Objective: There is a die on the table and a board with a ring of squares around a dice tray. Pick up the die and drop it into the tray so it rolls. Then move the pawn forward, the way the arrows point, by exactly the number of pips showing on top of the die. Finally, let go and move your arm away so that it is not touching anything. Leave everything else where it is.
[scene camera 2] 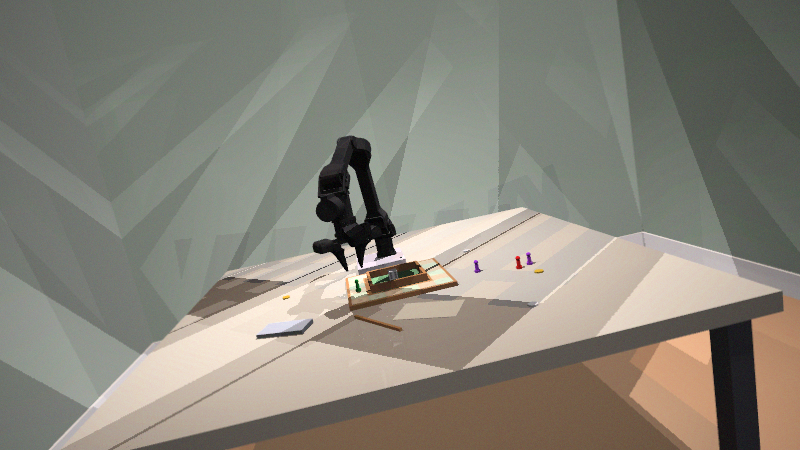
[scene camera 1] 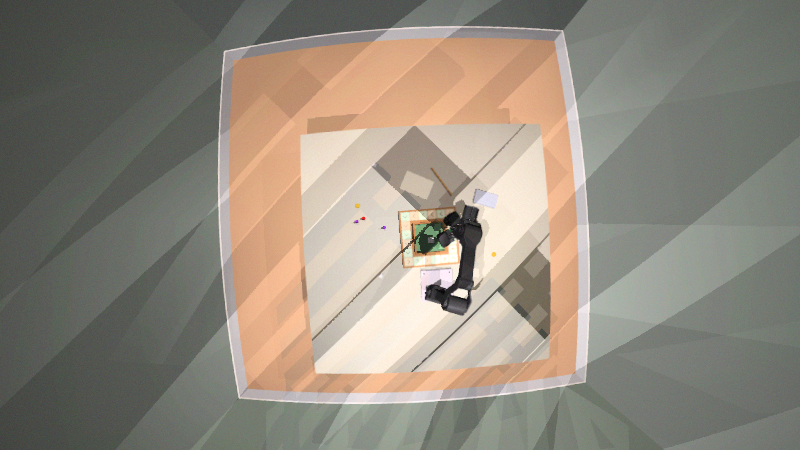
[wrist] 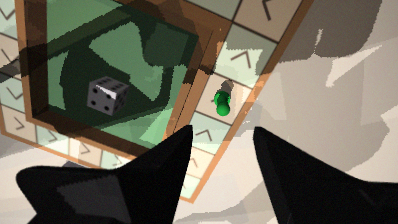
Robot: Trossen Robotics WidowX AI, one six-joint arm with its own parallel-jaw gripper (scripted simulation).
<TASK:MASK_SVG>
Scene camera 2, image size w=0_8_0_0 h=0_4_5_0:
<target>my gripper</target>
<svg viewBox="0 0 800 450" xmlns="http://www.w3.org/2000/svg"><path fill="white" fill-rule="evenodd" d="M353 212L341 215L331 221L334 224L336 233L334 235L337 239L322 239L313 243L313 251L315 253L333 253L346 272L348 272L348 265L344 255L345 249L341 248L341 244L348 243L351 247L355 247L358 263L362 267L366 246L371 242L368 236L372 238L382 236L379 226L370 225L368 222L358 225Z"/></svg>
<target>grey card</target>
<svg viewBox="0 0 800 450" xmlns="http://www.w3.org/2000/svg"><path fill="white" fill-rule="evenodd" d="M313 318L269 323L256 335L256 338L262 339L303 334L313 323Z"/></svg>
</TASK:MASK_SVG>
